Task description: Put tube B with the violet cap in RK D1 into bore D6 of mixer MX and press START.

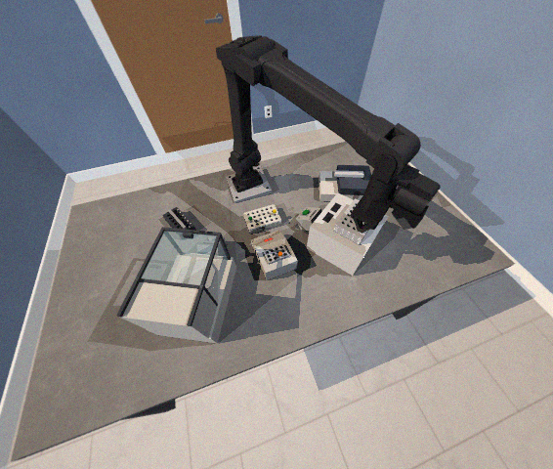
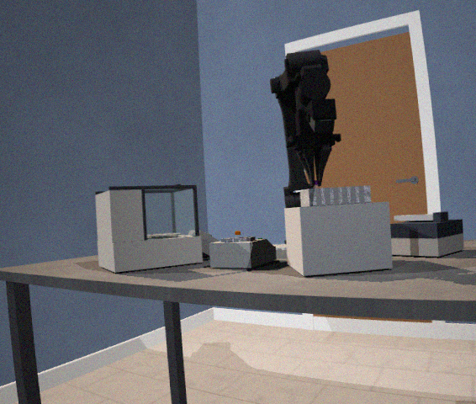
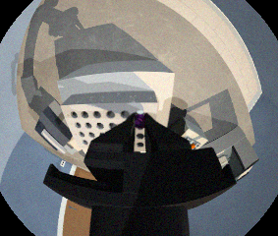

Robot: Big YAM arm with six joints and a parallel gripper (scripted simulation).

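My hand is 20 mm above the tube B. Round my hand: green start key: 200 mm behind, 110 mm below, 60 mm to the right; then shaking block: 40 mm behind, 30 mm to the left, 30 mm below; then dry block DB: 230 mm to the right, 150 mm below, 110 mm behind.
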